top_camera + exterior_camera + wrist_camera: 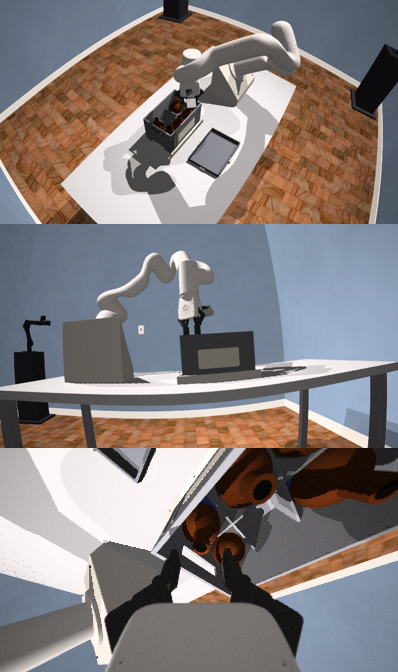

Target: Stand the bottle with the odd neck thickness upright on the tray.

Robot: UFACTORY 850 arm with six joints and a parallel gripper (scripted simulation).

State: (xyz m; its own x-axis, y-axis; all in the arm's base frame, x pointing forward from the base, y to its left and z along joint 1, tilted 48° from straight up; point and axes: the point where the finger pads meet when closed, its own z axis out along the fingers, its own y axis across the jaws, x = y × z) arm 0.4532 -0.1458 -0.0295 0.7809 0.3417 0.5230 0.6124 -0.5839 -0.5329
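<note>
My hand is 80 mm short of the dark grey crate, 50 mm to the left of it and 120 mm above it. Round my hand: dark tray (100 mm ahead, 220 mm to the left, 190 mm below); bottle (180 mm ahead, 20 mm to the right, 110 mm below).
</note>
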